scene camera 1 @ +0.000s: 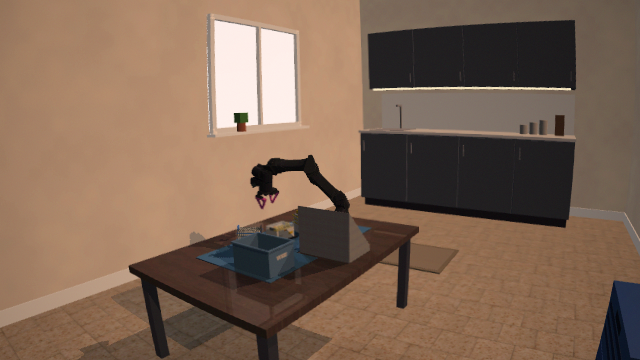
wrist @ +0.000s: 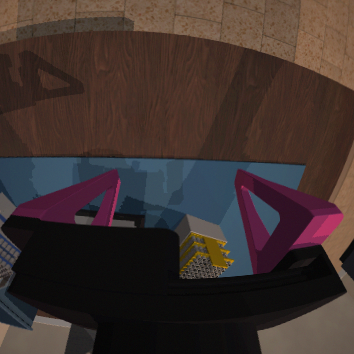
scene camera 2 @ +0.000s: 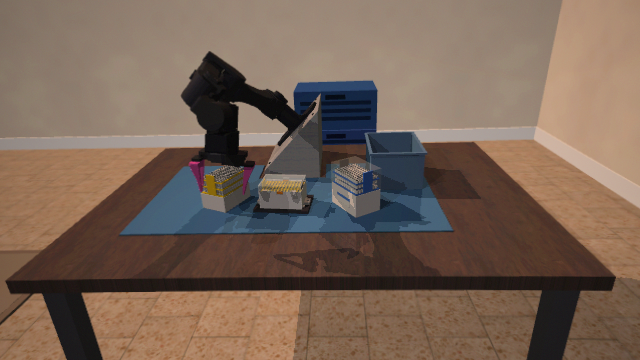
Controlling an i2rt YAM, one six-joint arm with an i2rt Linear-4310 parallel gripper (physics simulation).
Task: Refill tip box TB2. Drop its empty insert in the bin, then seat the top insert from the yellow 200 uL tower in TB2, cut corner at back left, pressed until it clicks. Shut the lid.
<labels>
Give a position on a blue bin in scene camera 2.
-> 401, 155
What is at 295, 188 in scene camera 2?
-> A tip box TB2.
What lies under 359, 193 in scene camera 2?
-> A blue-striped tip tower.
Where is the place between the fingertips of my gripper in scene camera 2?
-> At 222, 192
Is my gripper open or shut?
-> Open.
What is my gripper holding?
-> Nothing.
</labels>
